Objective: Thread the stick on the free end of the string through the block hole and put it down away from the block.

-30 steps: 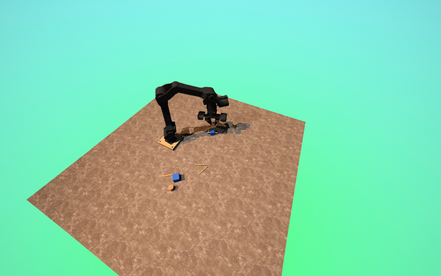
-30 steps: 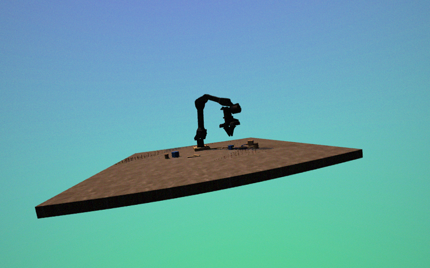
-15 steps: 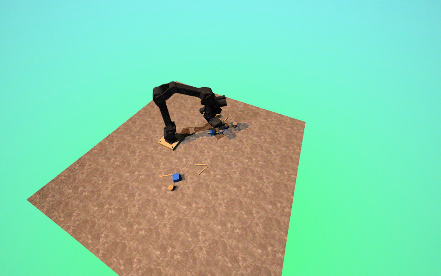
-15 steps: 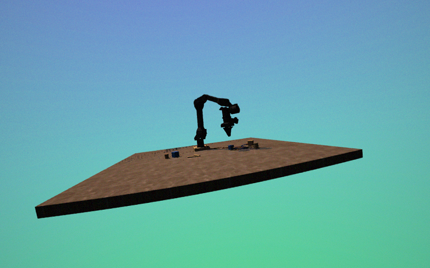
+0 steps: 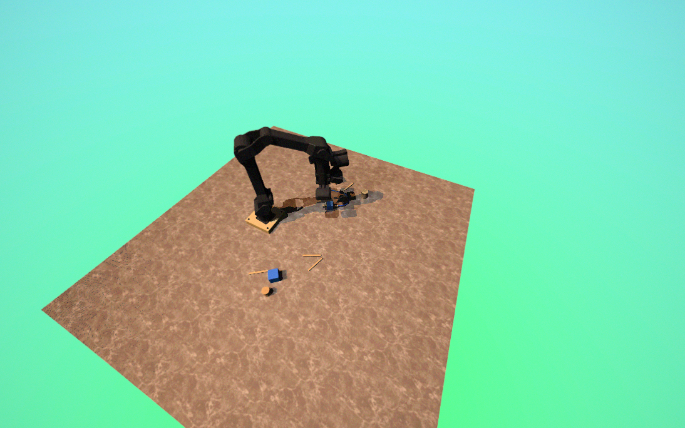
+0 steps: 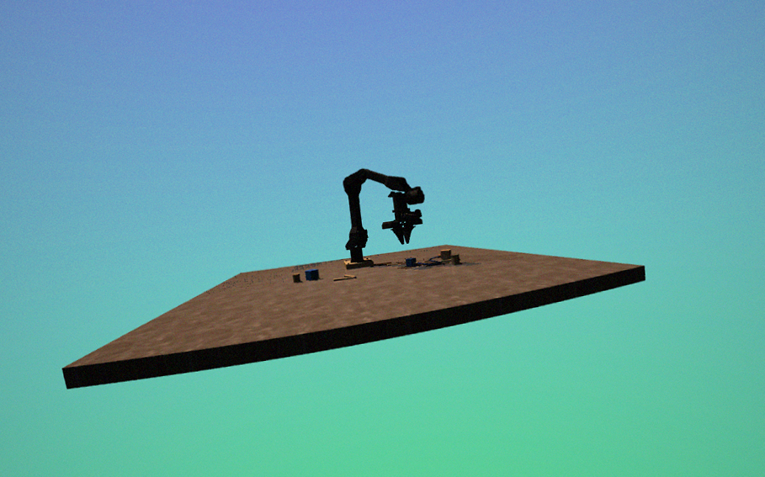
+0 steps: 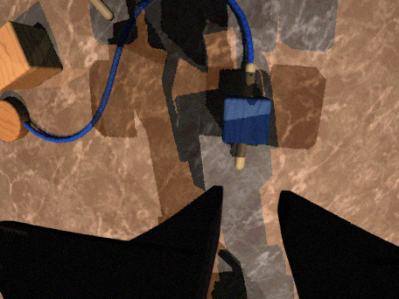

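The blue block is 2 cm ahead of my gripper tip, 1 cm to the left of it and 8 cm below it. The rest, counted from my gripper tip: round wooden button 11 cm behind, 18 cm to the left, 8 cm below; small wooden cylinder 13 cm ahead, 16 cm to the left, 7 cm below.
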